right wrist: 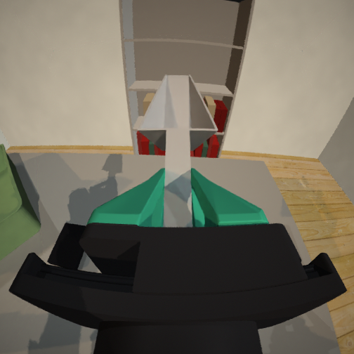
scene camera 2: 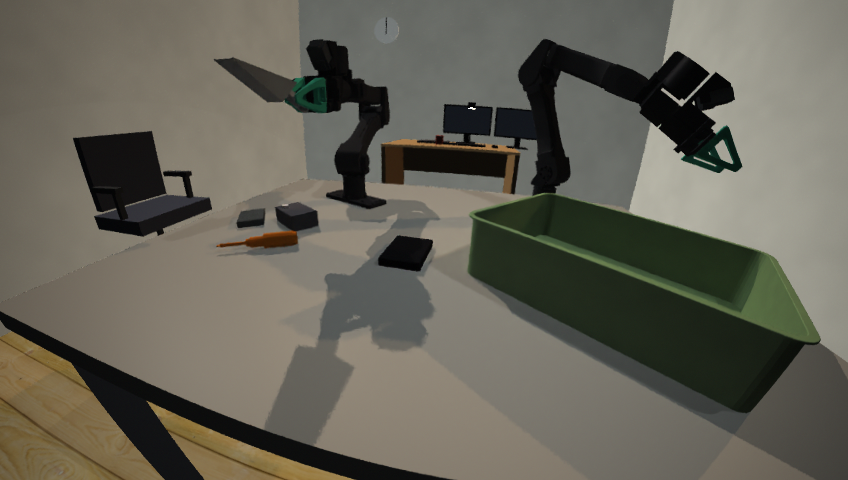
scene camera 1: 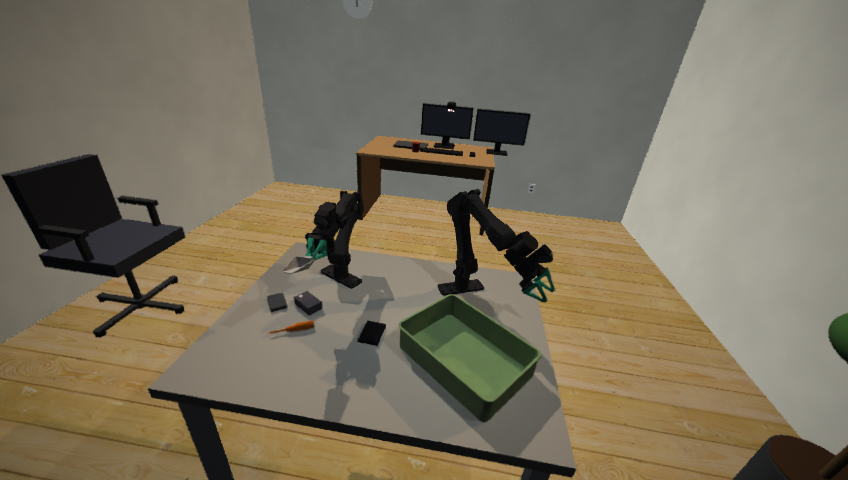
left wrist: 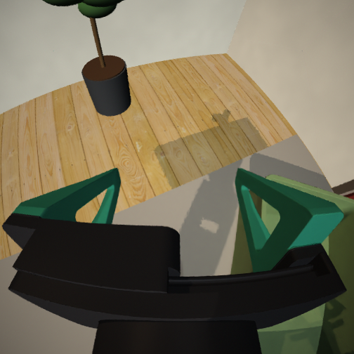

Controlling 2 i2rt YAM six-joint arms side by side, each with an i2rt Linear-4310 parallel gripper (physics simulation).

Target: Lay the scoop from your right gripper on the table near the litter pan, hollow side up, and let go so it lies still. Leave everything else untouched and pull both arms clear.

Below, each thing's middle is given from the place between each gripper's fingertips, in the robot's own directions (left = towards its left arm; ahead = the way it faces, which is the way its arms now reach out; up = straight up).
Labels:
My left gripper is now 280 mm to the left of the green litter pan (scene camera 2: 721, 318), 150 mm above it and 130 mm short of it. The rest, counted from my left hand: grey scoop (scene camera 2: 271, 87) 830 mm to the right, 80 mm above, 50 mm ahead; then dark box (scene camera 2: 295, 216) 880 mm to the right, 180 mm below, 60 mm behind; then orange screwdriver (scene camera 2: 278, 239) 890 mm to the right, 190 mm below, 70 mm ahead.
Now: right hand 50 mm short of the grey scoop and 10 mm below it. The rest, counted from my right hand: green litter pan: 120 mm ahead, 550 mm to the left, 220 mm below; then dark box: 70 mm behind, 50 mm to the right, 240 mm below; then orange screwdriver: 70 mm ahead, 60 mm to the right, 250 mm below.

